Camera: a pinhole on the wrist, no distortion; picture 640 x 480 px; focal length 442.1 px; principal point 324.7 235.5 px. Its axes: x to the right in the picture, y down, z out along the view. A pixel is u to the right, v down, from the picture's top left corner.
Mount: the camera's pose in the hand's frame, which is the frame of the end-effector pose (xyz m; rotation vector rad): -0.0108 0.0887 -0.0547 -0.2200 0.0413 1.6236
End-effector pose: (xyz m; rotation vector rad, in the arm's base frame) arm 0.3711 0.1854 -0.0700 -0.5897 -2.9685 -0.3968
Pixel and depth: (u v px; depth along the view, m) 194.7 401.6 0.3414
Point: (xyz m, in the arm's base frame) 0.5342 0.2309 -0.3574
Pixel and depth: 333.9 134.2 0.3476
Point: 0.3960 0.4144 -0.3116
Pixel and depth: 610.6 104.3 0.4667
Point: 0.4867 0.7245 -0.3049
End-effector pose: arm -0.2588 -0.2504 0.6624 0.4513 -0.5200 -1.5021
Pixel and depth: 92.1 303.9 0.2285
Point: -0.3630 -0.1767 0.8128
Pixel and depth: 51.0 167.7 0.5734
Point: -0.7266 -0.2599 1.0368
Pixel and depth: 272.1 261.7 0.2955
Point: -0.3162 -0.1780 0.9121
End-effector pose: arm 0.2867 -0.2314 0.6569 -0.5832 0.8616 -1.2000
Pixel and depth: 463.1 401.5 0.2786
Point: 0.5447 -0.0361 0.6383
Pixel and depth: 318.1 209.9 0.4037
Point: 0.6491 -0.1735 0.7430
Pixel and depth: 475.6 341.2 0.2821
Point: 0.5605 -0.0675 0.6229
